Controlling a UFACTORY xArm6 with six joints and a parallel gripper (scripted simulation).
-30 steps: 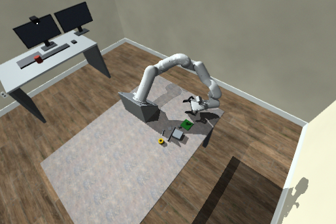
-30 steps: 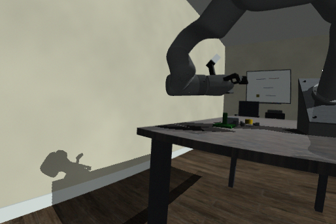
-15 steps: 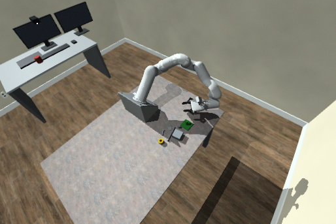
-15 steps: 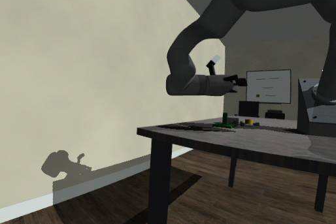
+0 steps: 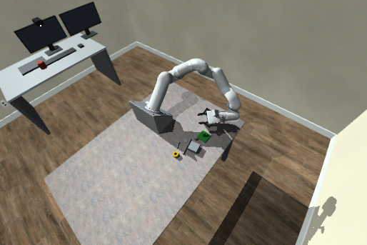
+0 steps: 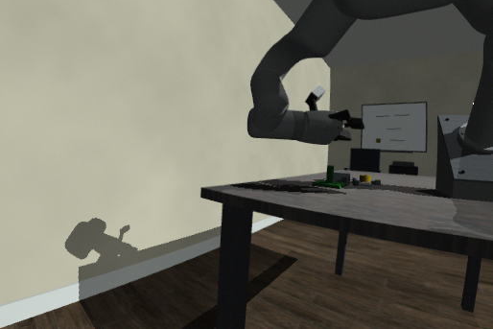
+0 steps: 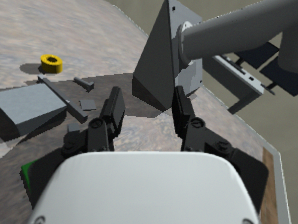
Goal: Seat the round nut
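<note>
The grey block is 160 mm to the right of my hand, 150 mm below it and 50 mm ahead of it.
</note>
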